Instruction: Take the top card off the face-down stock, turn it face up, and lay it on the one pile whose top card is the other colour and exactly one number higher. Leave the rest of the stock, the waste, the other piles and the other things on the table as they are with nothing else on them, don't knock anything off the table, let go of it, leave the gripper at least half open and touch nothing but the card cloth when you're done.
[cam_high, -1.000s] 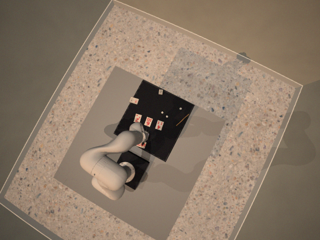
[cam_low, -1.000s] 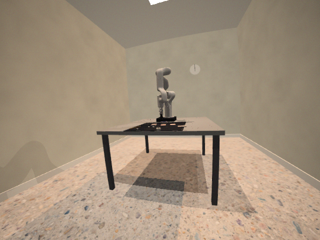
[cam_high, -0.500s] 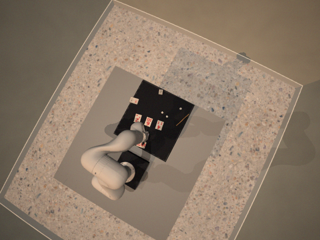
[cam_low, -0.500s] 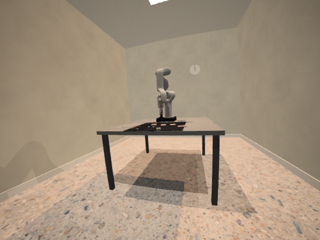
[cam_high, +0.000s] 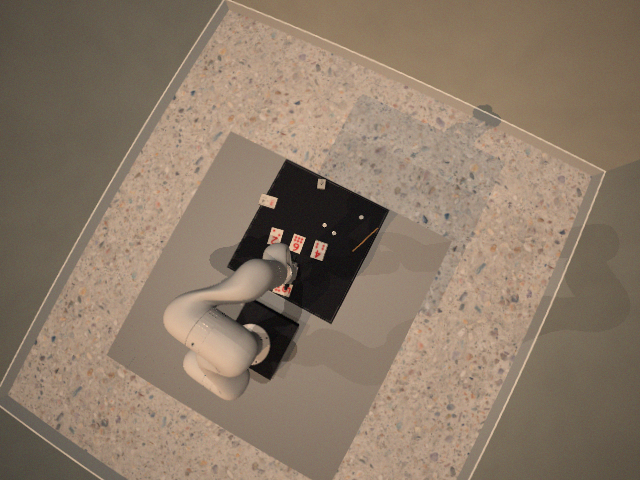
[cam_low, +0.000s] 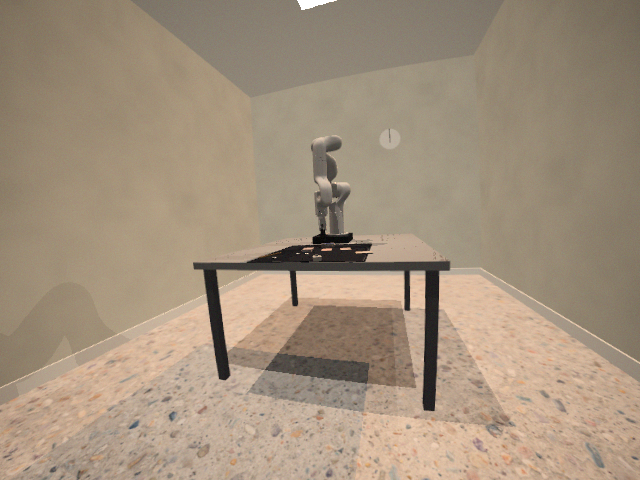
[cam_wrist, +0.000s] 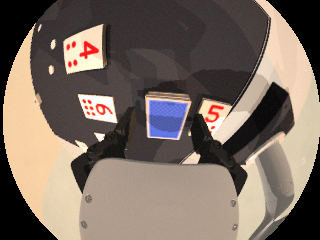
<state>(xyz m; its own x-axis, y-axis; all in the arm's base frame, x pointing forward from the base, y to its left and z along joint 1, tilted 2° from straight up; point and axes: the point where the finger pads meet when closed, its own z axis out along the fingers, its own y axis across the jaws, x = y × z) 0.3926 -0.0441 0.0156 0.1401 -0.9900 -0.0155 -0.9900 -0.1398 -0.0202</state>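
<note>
Right now my hand is 10 cm past the red 5 card, 2 cm to the right of it and 5 cm above it. Also, from my hand: black card cloth: 18 cm ahead, 1 cm to the left, 7 cm below; then thin wooden stick: 29 cm ahead, 26 cm to the right, 6 cm below; then small block: 46 cm ahead, 5 cm to the left, 4 cm below.
</note>
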